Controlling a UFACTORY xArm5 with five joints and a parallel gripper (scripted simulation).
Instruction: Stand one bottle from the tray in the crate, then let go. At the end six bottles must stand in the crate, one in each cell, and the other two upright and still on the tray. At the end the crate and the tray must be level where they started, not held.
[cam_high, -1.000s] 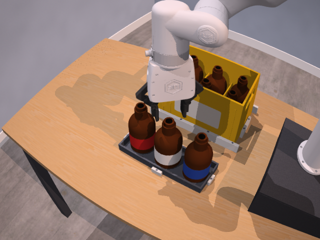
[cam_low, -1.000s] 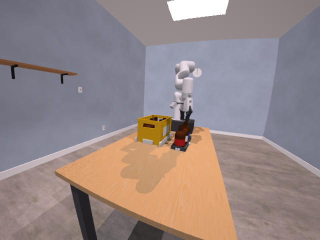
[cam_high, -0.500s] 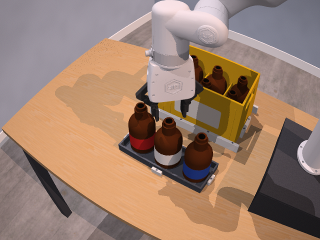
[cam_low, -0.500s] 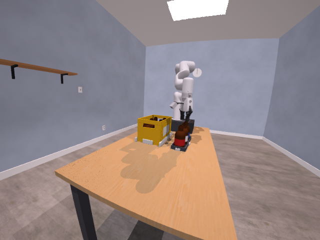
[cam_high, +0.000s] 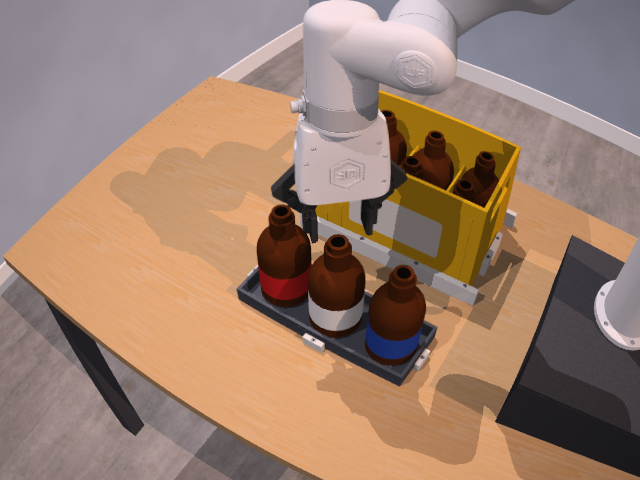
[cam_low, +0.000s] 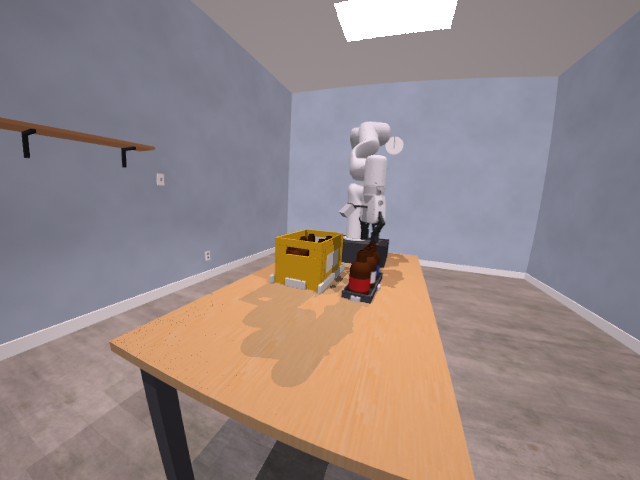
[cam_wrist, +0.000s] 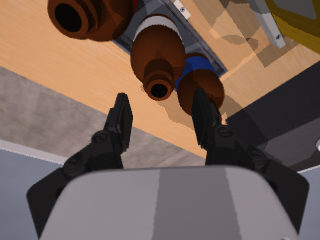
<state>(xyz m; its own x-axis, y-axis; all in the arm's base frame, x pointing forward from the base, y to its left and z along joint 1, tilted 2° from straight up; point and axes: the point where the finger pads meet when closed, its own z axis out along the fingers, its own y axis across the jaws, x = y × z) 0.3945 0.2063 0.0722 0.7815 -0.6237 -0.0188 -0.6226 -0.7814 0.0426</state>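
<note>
The grey tray lies 180 mm below my hand. Also, from my hand: yellow crate (20 mm ahead, 230 mm to the right, 110 mm below).
</note>
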